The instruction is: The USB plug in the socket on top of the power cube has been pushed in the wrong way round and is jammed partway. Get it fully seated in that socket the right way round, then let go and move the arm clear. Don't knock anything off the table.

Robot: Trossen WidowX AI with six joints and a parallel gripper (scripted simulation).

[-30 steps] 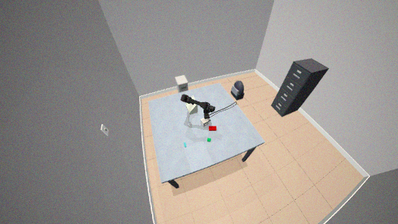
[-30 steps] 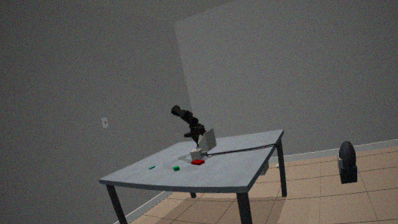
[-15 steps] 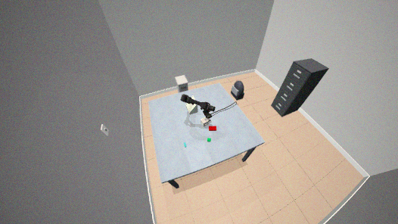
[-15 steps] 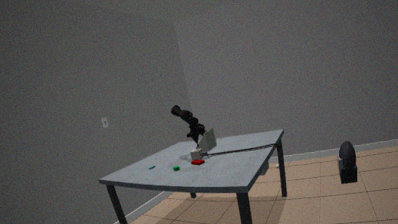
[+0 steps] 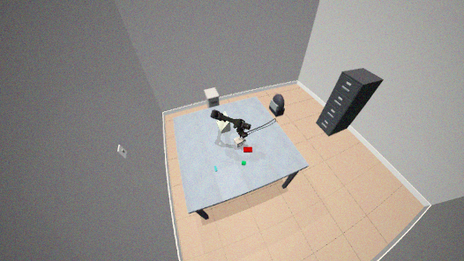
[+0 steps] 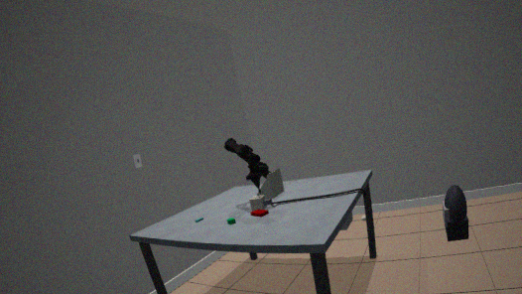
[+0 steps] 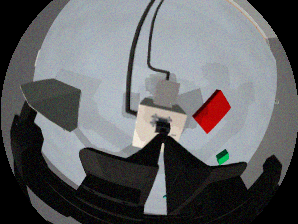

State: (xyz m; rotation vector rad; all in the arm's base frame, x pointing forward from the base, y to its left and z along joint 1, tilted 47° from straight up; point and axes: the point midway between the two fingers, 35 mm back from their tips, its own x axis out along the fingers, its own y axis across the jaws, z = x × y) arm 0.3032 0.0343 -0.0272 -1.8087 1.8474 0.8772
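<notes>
Now: gripper tip 2 cm above the USB plug. The rest, counted from my gripper tip: red block 13 cm below, 12 cm ahead, 3 cm to the left; then green block 25 cm ahead, 12 cm below, 9 cm to the right.
</notes>
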